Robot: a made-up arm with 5 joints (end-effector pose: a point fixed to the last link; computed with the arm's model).
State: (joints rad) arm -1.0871 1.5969 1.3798 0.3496 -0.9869
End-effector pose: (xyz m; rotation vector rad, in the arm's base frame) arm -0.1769 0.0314 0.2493 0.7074 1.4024 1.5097
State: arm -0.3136 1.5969 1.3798 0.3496 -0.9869
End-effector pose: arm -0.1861 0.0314 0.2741 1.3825 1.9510 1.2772
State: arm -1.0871 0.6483 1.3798 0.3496 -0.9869
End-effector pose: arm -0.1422 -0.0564 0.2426 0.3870 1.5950 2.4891
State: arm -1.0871 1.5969 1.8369 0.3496 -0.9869
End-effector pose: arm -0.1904 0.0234 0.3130 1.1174 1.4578 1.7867
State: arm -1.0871 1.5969 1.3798 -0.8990 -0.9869
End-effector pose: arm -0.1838 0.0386 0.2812 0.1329 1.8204 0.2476
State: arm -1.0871 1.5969 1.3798 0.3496 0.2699
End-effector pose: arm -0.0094 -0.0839 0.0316 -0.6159 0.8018 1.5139
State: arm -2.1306 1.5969 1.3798 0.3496 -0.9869
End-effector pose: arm -0.1435 0.0314 0.2387 -0.1268 0.5909 1.5140
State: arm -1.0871 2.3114 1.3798 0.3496 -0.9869
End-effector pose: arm -0.1499 0.0960 0.2309 0.8204 1.1522 0.7980
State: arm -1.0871 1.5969 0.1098 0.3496 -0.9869
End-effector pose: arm -0.0642 -0.0496 0.1480 -0.2751 1.0418 0.6658
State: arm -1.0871 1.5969 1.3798 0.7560 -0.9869
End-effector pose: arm -0.1746 0.0380 0.2401 0.8774 1.1443 1.8861
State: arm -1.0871 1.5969 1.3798 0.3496 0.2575
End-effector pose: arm -0.0123 -0.0829 0.0323 -0.6038 0.8089 1.5162
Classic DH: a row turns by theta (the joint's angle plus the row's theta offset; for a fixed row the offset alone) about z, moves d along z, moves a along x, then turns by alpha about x. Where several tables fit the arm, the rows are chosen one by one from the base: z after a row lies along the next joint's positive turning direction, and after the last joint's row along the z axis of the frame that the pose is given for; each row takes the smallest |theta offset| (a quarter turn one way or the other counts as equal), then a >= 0, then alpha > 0; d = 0 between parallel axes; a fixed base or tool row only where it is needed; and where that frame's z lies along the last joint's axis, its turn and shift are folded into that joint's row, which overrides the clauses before.
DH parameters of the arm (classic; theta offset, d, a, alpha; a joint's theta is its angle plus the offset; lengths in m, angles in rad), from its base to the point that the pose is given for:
base (fixed): 0 0.273 -0.151 -1.5708
joint 1: 1.504 0.0237 0.0889 -1.6613
joint 2: -0.8873 -0.0985 0.0386 2.1572
joint 3: -0.1545 0.0571 0.0206 0.7925
joint 4: -0.8137 0.0263 0.0726 1.6975
joint 5: 1.1706 -0.1031 -0.0971 -2.1571
tool (fixed): 1.9125 -0.2809 0 0

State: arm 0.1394 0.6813 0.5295 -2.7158 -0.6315
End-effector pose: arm -0.2225 0.0351 0.2999 -1.6077 1.9060 -0.8693
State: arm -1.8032 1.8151 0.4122 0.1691 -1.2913
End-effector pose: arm -0.0576 0.0538 0.2401 0.0940 0.4435 0.5015
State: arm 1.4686 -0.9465 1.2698 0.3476 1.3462
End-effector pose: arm -0.0645 0.3535 0.3003 1.4484 -0.4071 0.4572
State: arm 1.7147 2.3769 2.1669 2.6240 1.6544
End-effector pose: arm -0.5910 0.0771 0.0197 -0.2652 1.7245 -0.3948
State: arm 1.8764 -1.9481 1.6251 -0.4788 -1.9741
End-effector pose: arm -0.3789 -0.0571 0.1154 -1.1792 1.1489 -1.5644
